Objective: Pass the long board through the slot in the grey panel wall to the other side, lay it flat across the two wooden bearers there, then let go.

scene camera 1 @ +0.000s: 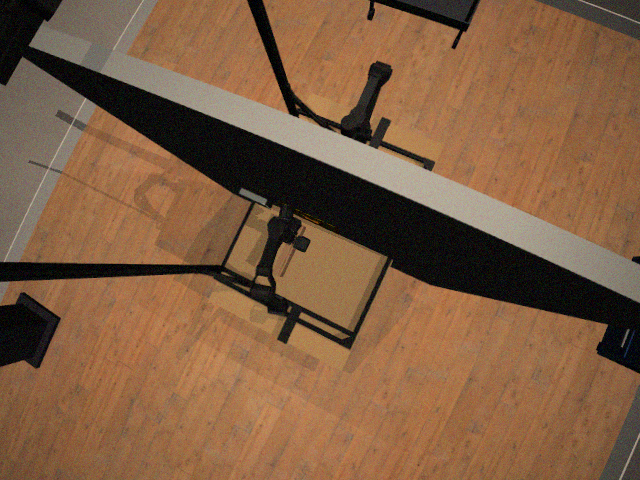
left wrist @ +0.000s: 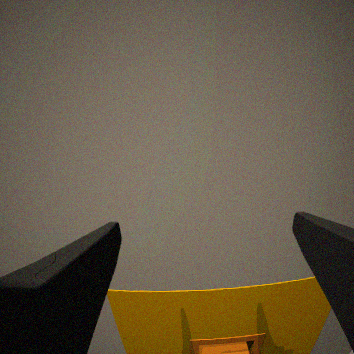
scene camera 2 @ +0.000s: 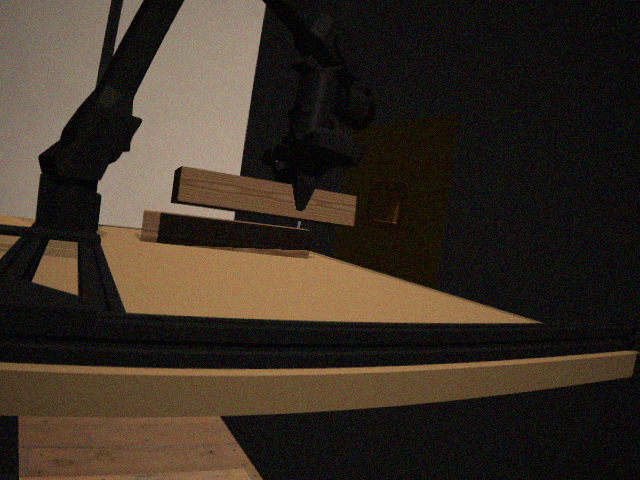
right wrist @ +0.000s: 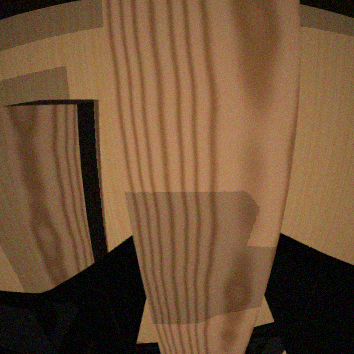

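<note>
My right gripper [scene camera 2: 302, 201] [right wrist: 199, 232] is shut on the long board [scene camera 2: 232, 191] [right wrist: 200, 125]. In scene camera 2 the board is held near its wall-side end, above the table and tilted slightly down towards the wall. That end is outside the slot [scene camera 2: 387, 206], which is in a dim yellow plate on the panel wall [scene camera 2: 516, 180]. My left gripper [left wrist: 208, 227] is open and empty. In the left wrist view the grey wall [left wrist: 180, 125] fills the background; the yellow plate [left wrist: 150, 310] and the orange slot frame [left wrist: 227, 337] are low in the picture. The two bearers cannot be made out.
A second wooden block [scene camera 2: 232, 232] [right wrist: 40, 190] lies on the tabletop [scene camera 2: 232, 289] beside and below the held board. In scene camera 1 the tall wall [scene camera 1: 330, 139] crosses between the two arms. The black table frame [scene camera 1: 372, 304] edges the near side.
</note>
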